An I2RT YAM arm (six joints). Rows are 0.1 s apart.
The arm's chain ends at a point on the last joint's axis. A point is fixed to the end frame.
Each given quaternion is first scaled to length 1.
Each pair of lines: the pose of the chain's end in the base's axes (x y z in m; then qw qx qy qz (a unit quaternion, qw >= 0)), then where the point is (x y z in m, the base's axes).
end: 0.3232, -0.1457, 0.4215, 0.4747, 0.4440, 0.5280, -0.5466
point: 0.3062 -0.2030 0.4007
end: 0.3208, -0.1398, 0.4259, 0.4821, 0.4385, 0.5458, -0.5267
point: 0.3067 -0.1973 0.4034
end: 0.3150, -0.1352, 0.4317, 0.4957, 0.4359, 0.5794, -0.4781
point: 0.3068 -0.1919 0.4048
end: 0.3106, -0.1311, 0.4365, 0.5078, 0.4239, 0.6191, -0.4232
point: 0.3091 -0.1860 0.4051
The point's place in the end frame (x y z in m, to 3 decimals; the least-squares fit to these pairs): 0.026 -0.014 0.056
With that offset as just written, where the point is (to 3 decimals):
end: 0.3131, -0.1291, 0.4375, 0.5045, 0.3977, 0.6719, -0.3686
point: 0.317 -0.181 0.401
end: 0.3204, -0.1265, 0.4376, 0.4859, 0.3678, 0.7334, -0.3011
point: 0.330 -0.173 0.395
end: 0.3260, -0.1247, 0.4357, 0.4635, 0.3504, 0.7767, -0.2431
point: 0.338 -0.165 0.388
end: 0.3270, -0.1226, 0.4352, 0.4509, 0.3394, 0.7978, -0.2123
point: 0.340 -0.159 0.385
